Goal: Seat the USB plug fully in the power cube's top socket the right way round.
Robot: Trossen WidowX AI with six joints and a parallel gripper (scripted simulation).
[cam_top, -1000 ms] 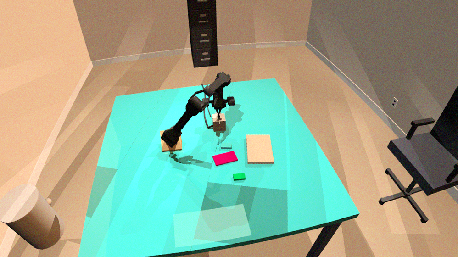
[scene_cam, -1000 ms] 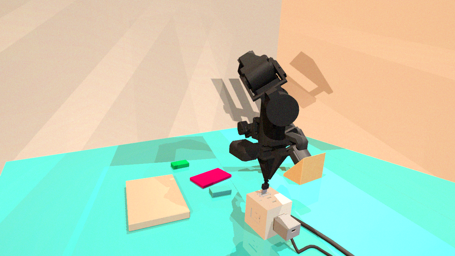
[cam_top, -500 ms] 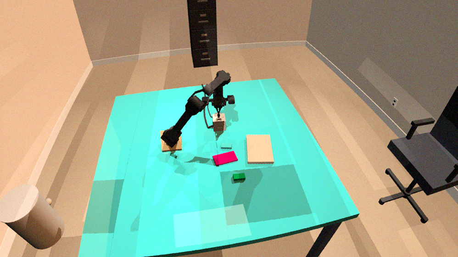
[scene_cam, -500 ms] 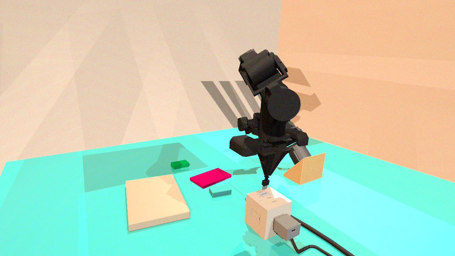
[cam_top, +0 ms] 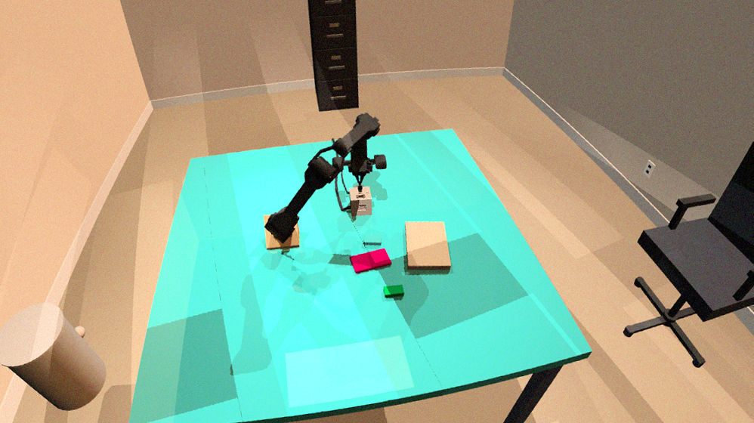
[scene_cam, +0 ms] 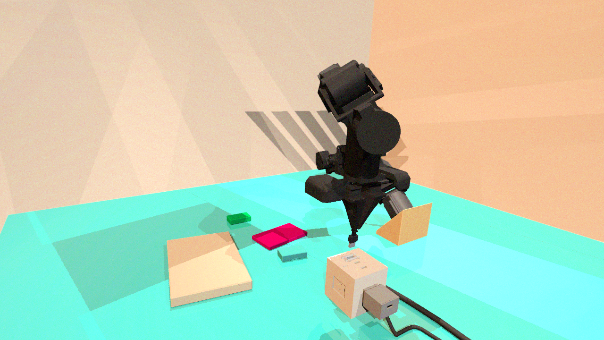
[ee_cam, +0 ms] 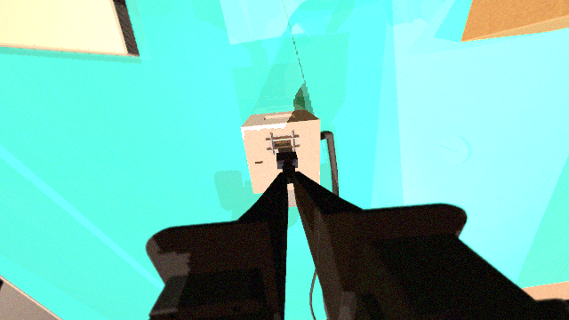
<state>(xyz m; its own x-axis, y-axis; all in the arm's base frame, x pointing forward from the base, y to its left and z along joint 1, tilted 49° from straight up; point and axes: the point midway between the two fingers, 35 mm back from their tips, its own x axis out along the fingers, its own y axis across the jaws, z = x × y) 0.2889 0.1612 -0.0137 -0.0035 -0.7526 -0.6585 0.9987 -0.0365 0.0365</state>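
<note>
My gripper tip is now 20 mm above the dark USB plug. Also, from my gripper tip: USB socket: 70 mm below, 10 mm to the right; magenta block: 260 mm to the right, 130 mm below; small teal block: 170 mm to the right, 130 mm below, 20 mm ahead.
</note>
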